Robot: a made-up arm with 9 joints. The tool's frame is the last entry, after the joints.
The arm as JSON. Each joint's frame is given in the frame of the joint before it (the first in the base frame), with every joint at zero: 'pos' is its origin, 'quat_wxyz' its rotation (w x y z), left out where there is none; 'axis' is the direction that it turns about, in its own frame. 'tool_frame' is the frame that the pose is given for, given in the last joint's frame.
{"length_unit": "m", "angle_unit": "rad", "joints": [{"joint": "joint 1", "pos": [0.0, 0.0, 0.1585], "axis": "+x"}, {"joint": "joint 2", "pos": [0.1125, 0.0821, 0.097], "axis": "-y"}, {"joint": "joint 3", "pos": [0.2, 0.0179, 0.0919], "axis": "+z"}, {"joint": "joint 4", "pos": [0.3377, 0.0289, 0.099], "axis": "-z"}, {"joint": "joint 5", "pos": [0.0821, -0.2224, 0.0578], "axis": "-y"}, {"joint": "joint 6", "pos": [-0.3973, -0.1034, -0.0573], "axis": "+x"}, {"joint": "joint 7", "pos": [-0.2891, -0.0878, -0.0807], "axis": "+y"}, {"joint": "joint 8", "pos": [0.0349, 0.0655, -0.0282], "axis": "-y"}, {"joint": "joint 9", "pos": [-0.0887, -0.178, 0.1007], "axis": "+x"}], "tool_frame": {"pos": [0.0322, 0.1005, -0.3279]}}
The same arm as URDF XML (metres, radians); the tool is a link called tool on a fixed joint. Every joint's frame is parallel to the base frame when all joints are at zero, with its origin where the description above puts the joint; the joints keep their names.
<robot name="arm">
  <joint name="joint 1" type="continuous">
    <parent link="base"/>
    <child link="link1"/>
    <origin xyz="0.0000 0.0000 0.1585"/>
    <axis xyz="1 0 0"/>
  </joint>
  <joint name="joint 2" type="continuous">
    <parent link="link1"/>
    <child link="link2"/>
    <origin xyz="0.1125 0.0821 0.0970"/>
    <axis xyz="0 -1 0"/>
  </joint>
  <joint name="joint 3" type="continuous">
    <parent link="link2"/>
    <child link="link3"/>
    <origin xyz="0.2000 0.0179 0.0919"/>
    <axis xyz="0 0 1"/>
  </joint>
  <joint name="joint 4" type="continuous">
    <parent link="link3"/>
    <child link="link4"/>
    <origin xyz="0.3377 0.0289 0.0990"/>
    <axis xyz="0 0 -1"/>
  </joint>
  <joint name="joint 5" type="continuous">
    <parent link="link4"/>
    <child link="link5"/>
    <origin xyz="0.0821 -0.2224 0.0578"/>
    <axis xyz="0 -1 0"/>
  </joint>
  <joint name="joint 6" type="continuous">
    <parent link="link5"/>
    <child link="link6"/>
    <origin xyz="-0.3973 -0.1034 -0.0573"/>
    <axis xyz="1 0 0"/>
  </joint>
  <joint name="joint 7" type="continuous">
    <parent link="link6"/>
    <child link="link7"/>
    <origin xyz="-0.2891 -0.0878 -0.0807"/>
    <axis xyz="0 1 0"/>
  </joint>
  <joint name="joint 8" type="continuous">
    <parent link="link7"/>
    <child link="link8"/>
    <origin xyz="0.0349 0.0655 -0.0282"/>
    <axis xyz="0 -1 0"/>
  </joint>
  <joint name="joint 9" type="continuous">
    <parent link="link8"/>
    <child link="link9"/>
    <origin xyz="-0.0887 -0.1780 0.1007"/>
    <axis xyz="1 0 0"/>
  </joint>
  <joint name="tool_fixed" type="fixed">
    <parent link="link9"/>
    <child link="tool"/>
    <origin xyz="0.0322 0.1005 -0.3279"/>
  </joint>
  <link name="base"/>
  <link name="link1"/>
  <link name="link2"/>
  <link name="link3"/>
  <link name="link4"/>
  <link name="link5"/>
  <link name="link6"/>
  <link name="link7"/>
  <link name="link8"/>
  <link name="link9"/>
  <link name="tool"/>
</robot>

